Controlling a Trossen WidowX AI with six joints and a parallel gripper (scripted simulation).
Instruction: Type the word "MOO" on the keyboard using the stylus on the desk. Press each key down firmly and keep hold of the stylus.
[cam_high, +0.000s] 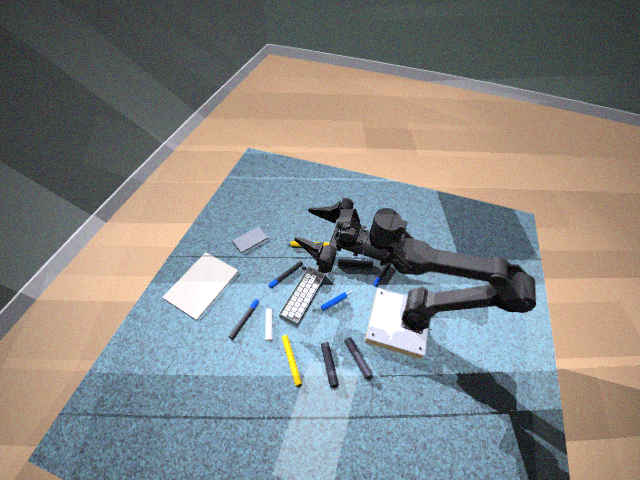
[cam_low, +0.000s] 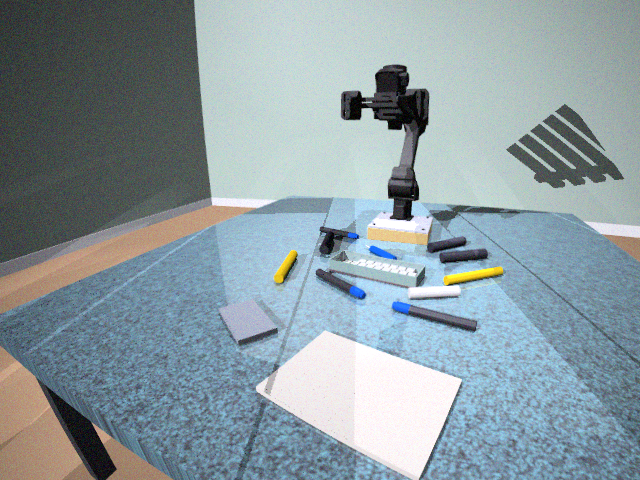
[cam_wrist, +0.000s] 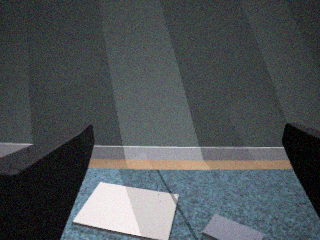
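The blue stylus is 35 cm below my gripper tip, 12 cm behind it and 4 cm to the right of it. Round my gripper tip: yellow marker (35 cm below, 21 cm to the left, 5 cm behind); then grey pad (35 cm below, 26 cm ahead, 13 cm to the right); then white marker (35 cm below, 14 cm to the left, 5 cm ahead).
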